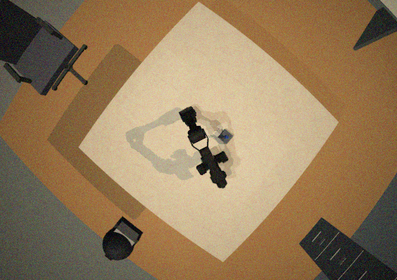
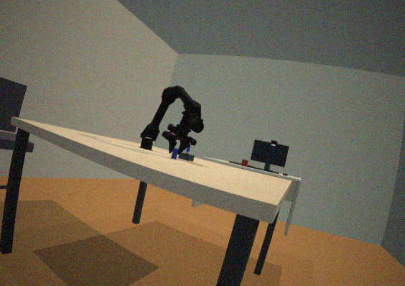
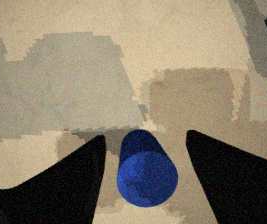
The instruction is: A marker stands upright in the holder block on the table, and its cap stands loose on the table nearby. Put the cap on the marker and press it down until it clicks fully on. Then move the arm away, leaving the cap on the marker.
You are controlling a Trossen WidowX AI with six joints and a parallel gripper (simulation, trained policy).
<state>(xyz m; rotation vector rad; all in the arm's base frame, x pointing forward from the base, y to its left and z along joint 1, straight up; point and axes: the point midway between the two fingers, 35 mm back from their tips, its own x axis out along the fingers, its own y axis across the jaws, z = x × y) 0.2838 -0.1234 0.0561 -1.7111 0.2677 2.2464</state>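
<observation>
Now: the grey holder block 1 cm behind my gripper tip, 16 cm to the left of it and 1 cm below it. Round my gripper tip: blue cap (1 cm ahead, 1 cm to the right).
</observation>
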